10 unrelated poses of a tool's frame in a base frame.
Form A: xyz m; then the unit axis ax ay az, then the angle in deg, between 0 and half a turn.
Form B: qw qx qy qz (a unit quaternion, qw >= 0); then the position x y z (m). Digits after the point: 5 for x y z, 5 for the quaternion.
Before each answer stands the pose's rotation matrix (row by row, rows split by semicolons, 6 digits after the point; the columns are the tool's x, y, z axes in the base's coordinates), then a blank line. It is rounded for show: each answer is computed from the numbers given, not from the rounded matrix.
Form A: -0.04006 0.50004 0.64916 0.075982 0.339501 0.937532 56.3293
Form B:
0.556991 -0.768755 0.314287; 0.791744 0.605777 0.078590; -0.250804 0.205060 0.946069

0.88159 0.03586 0.16025 0.44252 -0.04006 0.50004 0.64916
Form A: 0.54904 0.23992 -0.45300 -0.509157 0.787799 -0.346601 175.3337
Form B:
-0.479063 -0.772700 0.416453; -0.829094 0.242512 -0.503778; 0.288274 -0.586620 -0.756819

0.04071 -0.50873 0.78715 -0.34631 0.54904 0.23992 -0.45300
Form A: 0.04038 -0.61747 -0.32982 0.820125 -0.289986 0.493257 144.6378
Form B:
0.405612 -0.717243 0.566605; -0.146304 -0.662840 -0.734328; 0.902260 0.214956 -0.373791

0.30372 0.78138 -0.27629 0.46996 0.04038 -0.61747 -0.32982
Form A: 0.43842 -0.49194 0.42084 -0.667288 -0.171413 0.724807 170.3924
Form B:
-0.101674 0.106189 -0.989134; 0.348129 -0.927621 -0.135370; -0.931917 -0.358110 0.057347

0.08374 -0.66494 -0.17081 0.72226 0.43842 -0.49194 0.42084
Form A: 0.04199 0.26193 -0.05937 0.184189 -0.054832 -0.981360 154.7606
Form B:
-0.839922 0.399219 -0.367636; -0.437688 -0.898808 0.023944; -0.320875 0.181021 0.929661

0.21848 0.17974 -0.05351 -0.95765 0.04199 0.26193 -0.05937
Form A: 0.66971 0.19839 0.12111 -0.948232 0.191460 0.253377 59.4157
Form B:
0.950460 -0.307303 0.046810; 0.128952 0.526811 0.840144; -0.282839 -0.792486 0.540340

0.86856 -0.46992 0.09488 0.12557 0.66971 0.19839 0.12111
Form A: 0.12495 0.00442 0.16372 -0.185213 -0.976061 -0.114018 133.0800
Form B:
-0.625285 0.387534 -0.677375; 0.220976 0.920386 0.322581; 0.748457 0.052021 -0.661139

0.39811 -0.16990 -0.89538 -0.10459 0.12495 0.00442 0.16372
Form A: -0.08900 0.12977 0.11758 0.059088 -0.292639 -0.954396 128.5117
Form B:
-0.617009 0.718738 -0.320492; -0.774855 -0.483713 0.406967; 0.137476 0.499437 0.855373

0.43435 0.05322 -0.26359 -0.85966 -0.08900 0.12977 0.11758
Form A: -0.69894 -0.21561 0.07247 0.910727 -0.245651 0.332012 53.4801
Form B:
0.930934 -0.357406 -0.074988; 0.176237 0.619535 -0.764929; 0.319847 0.698883 0.639735

0.89306 0.40978 -0.11053 0.14939 -0.69894 -0.21561 0.07247
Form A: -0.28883 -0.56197 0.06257 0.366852 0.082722 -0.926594 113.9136
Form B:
-0.216225 0.889701 -0.402093; -0.804405 -0.395742 -0.443081; -0.553335 0.227640 0.801249

0.54527 0.30752 0.06934 -0.77673 -0.28883 -0.56197 0.06257
